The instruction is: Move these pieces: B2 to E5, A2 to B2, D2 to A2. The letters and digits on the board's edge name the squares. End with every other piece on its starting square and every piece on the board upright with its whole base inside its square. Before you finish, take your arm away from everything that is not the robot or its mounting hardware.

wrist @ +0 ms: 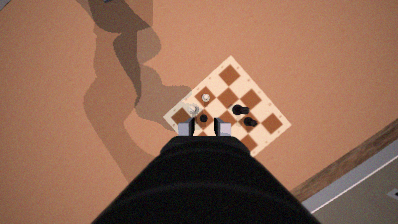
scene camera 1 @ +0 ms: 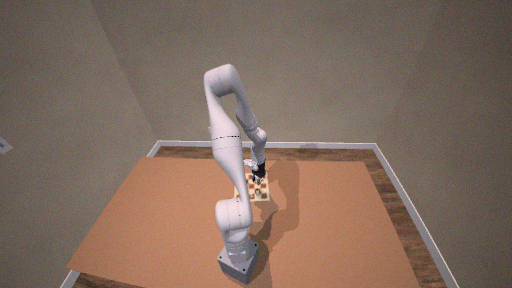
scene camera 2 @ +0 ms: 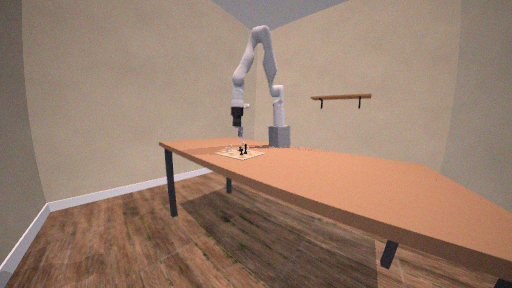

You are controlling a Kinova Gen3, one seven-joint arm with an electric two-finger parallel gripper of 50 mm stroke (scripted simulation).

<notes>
The pictures show: my gripper and a chessboard.
</notes>
